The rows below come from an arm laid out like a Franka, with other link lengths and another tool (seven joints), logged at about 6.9 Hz.
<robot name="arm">
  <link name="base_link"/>
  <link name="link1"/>
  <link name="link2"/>
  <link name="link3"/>
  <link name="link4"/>
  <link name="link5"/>
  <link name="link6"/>
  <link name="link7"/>
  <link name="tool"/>
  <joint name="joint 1" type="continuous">
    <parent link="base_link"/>
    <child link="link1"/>
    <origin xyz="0 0 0.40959" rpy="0 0 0"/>
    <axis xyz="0 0 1"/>
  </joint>
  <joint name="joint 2" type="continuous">
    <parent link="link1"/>
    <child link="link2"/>
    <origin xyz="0 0 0" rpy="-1.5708 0 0"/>
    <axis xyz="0 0 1"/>
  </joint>
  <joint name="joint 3" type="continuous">
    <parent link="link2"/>
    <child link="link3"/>
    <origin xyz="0 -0.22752 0" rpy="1.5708 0 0"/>
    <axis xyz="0 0 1"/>
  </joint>
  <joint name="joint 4" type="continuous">
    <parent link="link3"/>
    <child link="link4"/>
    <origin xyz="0.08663 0 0" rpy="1.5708 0 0"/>
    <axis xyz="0 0 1"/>
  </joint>
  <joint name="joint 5" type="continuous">
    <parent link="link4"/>
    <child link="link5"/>
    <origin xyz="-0.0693 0.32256 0" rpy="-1.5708 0 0"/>
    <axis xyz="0 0 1"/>
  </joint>
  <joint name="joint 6" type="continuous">
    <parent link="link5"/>
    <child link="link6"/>
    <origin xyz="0 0 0" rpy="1.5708 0 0"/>
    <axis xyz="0 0 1"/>
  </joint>
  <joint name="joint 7" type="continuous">
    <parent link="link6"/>
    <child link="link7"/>
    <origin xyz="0.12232 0 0" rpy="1.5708 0 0"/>
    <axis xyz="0 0 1"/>
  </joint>
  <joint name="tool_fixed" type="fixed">
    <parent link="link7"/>
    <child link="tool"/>
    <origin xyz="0.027 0.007 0.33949" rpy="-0.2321 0 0.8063"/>
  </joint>
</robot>
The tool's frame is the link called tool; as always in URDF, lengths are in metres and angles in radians. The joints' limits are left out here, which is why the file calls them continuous.
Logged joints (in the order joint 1, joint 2, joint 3, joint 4, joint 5, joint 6, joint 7), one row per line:
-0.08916 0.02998 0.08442 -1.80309 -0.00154 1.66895 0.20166
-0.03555 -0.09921 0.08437 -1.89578 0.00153 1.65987 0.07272
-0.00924 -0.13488 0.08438 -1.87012 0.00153 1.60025 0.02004
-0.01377 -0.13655 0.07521 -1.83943 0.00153 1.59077 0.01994
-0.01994 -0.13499 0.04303 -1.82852 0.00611 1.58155 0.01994
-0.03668 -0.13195 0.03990 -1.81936 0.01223 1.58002 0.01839
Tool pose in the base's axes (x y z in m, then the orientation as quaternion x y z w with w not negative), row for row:
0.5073 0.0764 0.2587 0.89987 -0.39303 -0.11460 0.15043
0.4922 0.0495 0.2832 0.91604 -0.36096 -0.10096 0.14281
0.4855 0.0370 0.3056 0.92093 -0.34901 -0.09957 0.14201
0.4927 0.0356 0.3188 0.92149 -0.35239 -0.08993 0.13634
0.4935 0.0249 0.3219 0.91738 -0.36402 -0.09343 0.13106
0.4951 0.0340 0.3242 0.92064 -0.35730 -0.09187 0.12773
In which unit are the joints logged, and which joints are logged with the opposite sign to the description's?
The joints are logged in radians. Opposite sign: joint 1.
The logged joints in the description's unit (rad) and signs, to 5 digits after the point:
0.08916 0.02998 0.08442 -1.80309 -0.00154 1.66895 0.20166
0.03555 -0.09921 0.08437 -1.89578 0.00153 1.65987 0.07272
0.00924 -0.13488 0.08438 -1.87012 0.00153 1.60025 0.02004
0.01377 -0.13655 0.07521 -1.83943 0.00153 1.59077 0.01994
0.01994 -0.13499 0.04303 -1.82852 0.00611 1.58155 0.01994
0.03668 -0.13195 0.03990 -1.81936 0.01223 1.58002 0.01839

